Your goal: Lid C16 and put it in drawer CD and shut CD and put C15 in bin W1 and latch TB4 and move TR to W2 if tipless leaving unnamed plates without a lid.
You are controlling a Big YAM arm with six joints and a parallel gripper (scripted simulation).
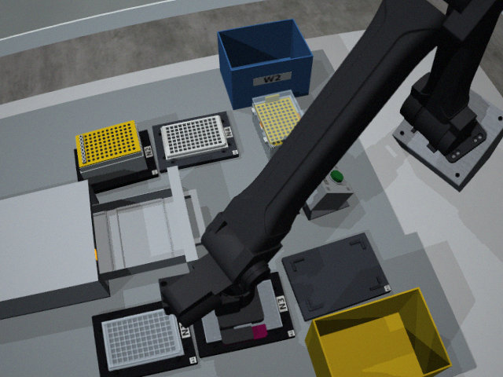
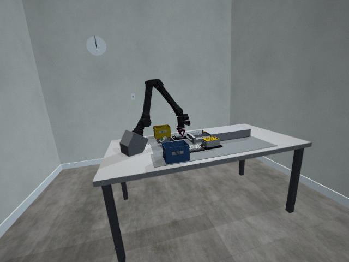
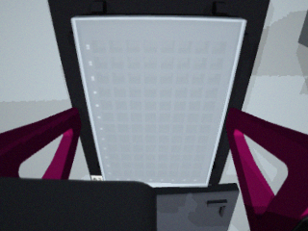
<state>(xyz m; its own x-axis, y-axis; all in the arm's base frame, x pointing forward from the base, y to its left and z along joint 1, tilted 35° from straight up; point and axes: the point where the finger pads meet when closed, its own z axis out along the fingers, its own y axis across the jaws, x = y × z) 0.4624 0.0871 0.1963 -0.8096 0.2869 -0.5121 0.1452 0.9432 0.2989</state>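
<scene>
Now: the plate lid 10 mm below my hand and 10 mm behind it. The rest, counted from my hand: nest n1: 160 mm ahead, 30 mm below, 20 mm to the right; nest N3: 30 mm below, 10 mm behind; black plate: 20 mm below, 10 mm behind.
</scene>
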